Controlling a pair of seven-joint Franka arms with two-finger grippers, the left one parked.
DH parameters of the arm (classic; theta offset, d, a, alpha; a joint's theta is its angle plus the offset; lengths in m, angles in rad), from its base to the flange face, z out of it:
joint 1: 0 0.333 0 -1.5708
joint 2: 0 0 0 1.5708
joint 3: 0 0.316 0.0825 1.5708
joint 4: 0 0 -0.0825 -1.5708
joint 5: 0 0.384 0 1.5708
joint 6: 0 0 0.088 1.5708
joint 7: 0 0.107 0 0
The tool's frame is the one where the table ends.
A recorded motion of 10 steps. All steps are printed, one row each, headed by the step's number.
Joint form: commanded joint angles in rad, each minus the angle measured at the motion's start. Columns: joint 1, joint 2, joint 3, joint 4, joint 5, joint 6, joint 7.
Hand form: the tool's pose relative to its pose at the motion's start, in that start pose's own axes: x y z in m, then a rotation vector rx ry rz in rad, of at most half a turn. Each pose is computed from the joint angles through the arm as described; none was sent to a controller.
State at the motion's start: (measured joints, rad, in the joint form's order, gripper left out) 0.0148 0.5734 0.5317 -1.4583 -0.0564 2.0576 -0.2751
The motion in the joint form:
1: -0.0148 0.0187 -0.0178 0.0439 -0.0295 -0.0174 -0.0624
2: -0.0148 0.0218 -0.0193 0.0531 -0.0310 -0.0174 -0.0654
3: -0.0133 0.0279 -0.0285 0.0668 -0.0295 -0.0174 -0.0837
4: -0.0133 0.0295 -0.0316 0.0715 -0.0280 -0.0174 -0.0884
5: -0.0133 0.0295 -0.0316 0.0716 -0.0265 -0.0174 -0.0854
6: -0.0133 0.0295 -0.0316 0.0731 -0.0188 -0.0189 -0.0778
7: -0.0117 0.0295 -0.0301 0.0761 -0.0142 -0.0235 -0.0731
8: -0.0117 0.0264 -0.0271 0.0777 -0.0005 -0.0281 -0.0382
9: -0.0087 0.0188 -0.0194 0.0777 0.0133 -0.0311 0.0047
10: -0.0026 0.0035 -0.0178 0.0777 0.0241 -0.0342 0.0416
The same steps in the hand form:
1: -0.0015 0.0276 -0.0092 -0.0333 0.0021 -0.0399
2: -0.0003 0.0298 -0.0115 -0.0365 0.0077 -0.0411
3: 0.0004 0.0360 -0.0136 -0.0407 0.0137 -0.0505
4: 0.0006 0.0383 -0.0147 -0.0417 0.0165 -0.0514
5: 0.0006 0.0382 -0.0147 -0.0404 0.0171 -0.0477
6: 0.0008 0.0379 -0.0153 -0.0339 0.0196 -0.0367
7: 0.0017 0.0359 -0.0160 -0.0284 0.0196 -0.0325
8: 0.0025 0.0330 -0.0184 -0.0159 0.0240 0.0053
9: 0.0050 0.0246 -0.0228 -0.0028 0.0316 0.0431
10: 0.0072 0.0162 -0.0313 0.0003 0.0416 0.0734

